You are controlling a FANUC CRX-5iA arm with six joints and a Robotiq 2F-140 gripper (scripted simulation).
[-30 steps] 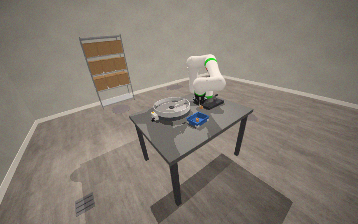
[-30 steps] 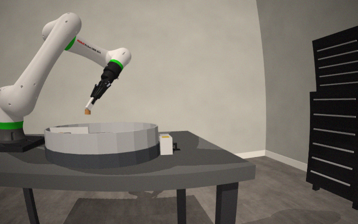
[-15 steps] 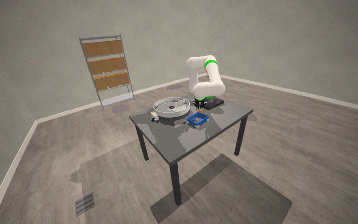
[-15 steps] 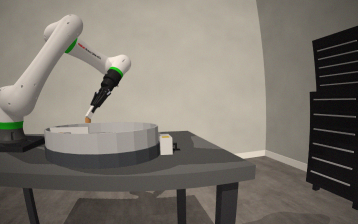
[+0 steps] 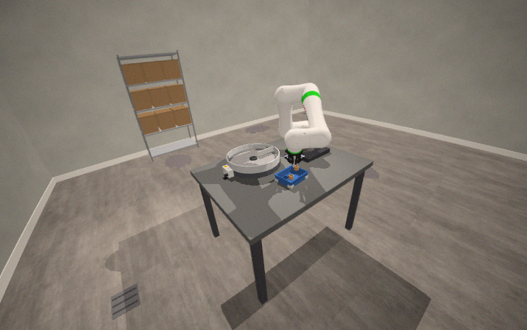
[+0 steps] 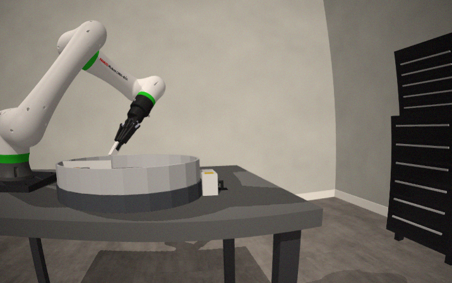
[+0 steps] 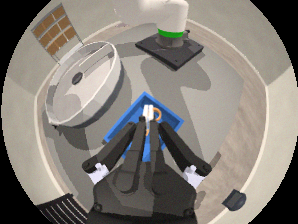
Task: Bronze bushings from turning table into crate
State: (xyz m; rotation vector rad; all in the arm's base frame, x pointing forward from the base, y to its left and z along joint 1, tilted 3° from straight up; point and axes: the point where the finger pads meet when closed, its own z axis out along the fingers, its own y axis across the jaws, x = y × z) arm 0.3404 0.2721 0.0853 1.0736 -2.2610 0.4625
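Right now my hand is 30 mm short of the blue crate, 10 mm to the right of it and 80 mm above it. From my hand the other things lie so: round turning table: 140 mm ahead, 340 mm to the right, 50 mm below.
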